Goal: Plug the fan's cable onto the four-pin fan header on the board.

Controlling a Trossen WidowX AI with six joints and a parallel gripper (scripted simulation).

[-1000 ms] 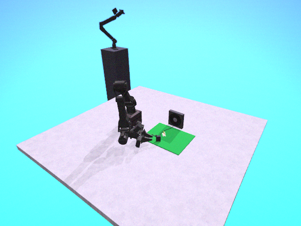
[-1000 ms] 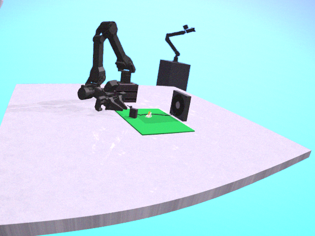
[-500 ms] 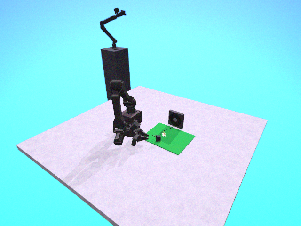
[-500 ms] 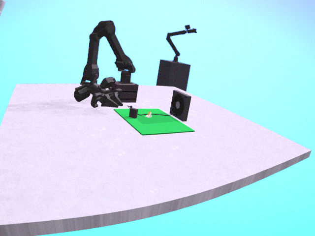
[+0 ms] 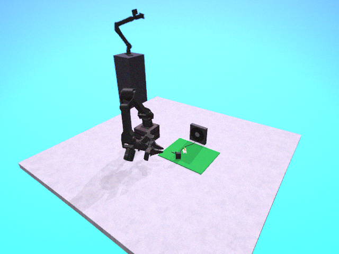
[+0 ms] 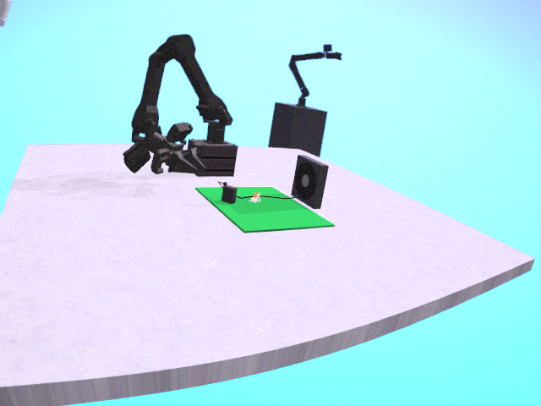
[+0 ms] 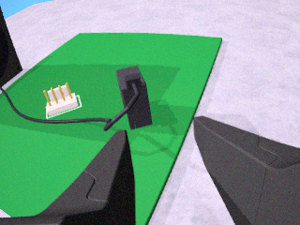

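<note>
Now: the dark fan plug 7 cm ahead of my gripper tip, 5 cm to the left of it and 4 cm below it. From my gripper tip the other things lie so: green board: 13 cm to the left, 10 cm ahead, 8 cm below; then black fan: 28 cm to the left, 6 cm ahead; then white four-pin fan header: 13 cm to the left, 6 cm below, 6 cm ahead.
</note>
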